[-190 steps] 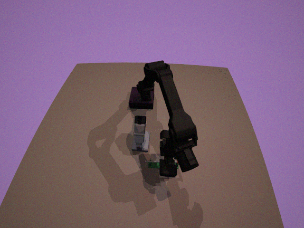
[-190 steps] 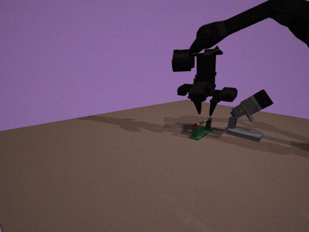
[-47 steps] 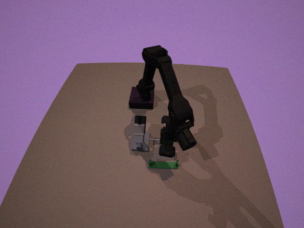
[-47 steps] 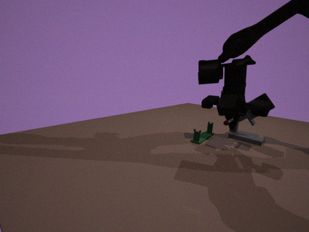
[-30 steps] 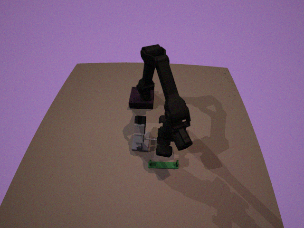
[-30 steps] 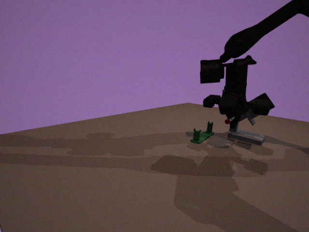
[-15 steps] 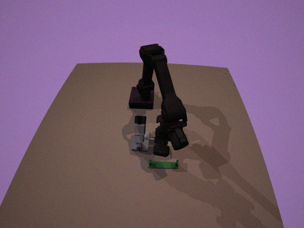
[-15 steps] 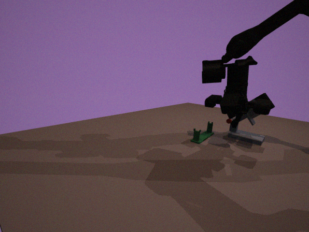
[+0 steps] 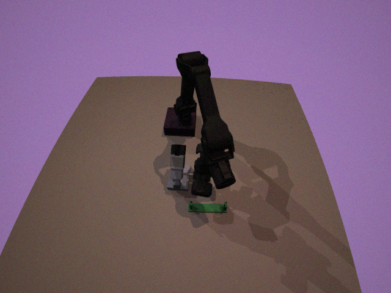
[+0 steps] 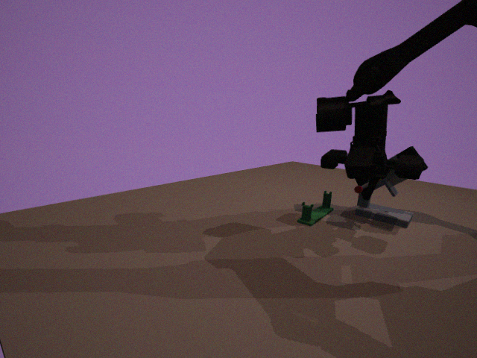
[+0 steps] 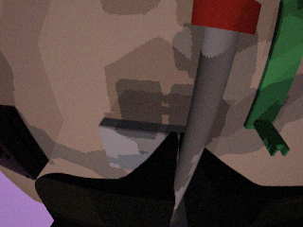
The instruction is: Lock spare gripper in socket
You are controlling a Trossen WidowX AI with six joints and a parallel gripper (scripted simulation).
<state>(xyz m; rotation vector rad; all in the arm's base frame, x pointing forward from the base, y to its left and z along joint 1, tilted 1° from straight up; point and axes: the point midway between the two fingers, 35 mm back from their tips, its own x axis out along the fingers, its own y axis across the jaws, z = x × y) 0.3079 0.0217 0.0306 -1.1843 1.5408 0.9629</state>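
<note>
The grey mount is 20 mm behind my gripper tip and 70 mm to the right of it. Round my gripper tip: green cradle (100 mm ahead, 30 mm to the left, 30 mm below); then spare gripper (50 mm behind, 60 mm to the right, 60 mm above).
</note>
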